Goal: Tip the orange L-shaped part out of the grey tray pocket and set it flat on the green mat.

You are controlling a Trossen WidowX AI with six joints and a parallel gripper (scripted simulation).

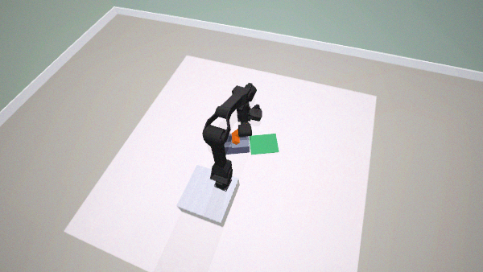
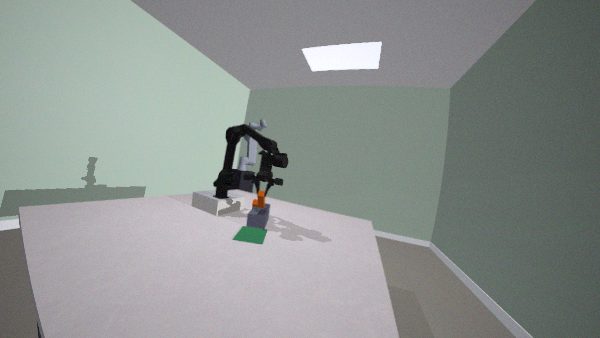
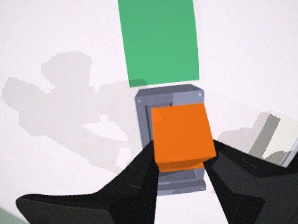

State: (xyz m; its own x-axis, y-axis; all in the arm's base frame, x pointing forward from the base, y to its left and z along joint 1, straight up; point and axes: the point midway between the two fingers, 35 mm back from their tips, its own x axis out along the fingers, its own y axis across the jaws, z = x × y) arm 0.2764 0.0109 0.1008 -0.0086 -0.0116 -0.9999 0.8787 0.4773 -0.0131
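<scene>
The green mat lies 4 cm ahead of my gripper tip, 9 cm to the right of it and 17 cm below it. Also, from my gripper tip: orange L-shaped part (3 cm behind, 2 cm to the left, 3 cm below).
</scene>
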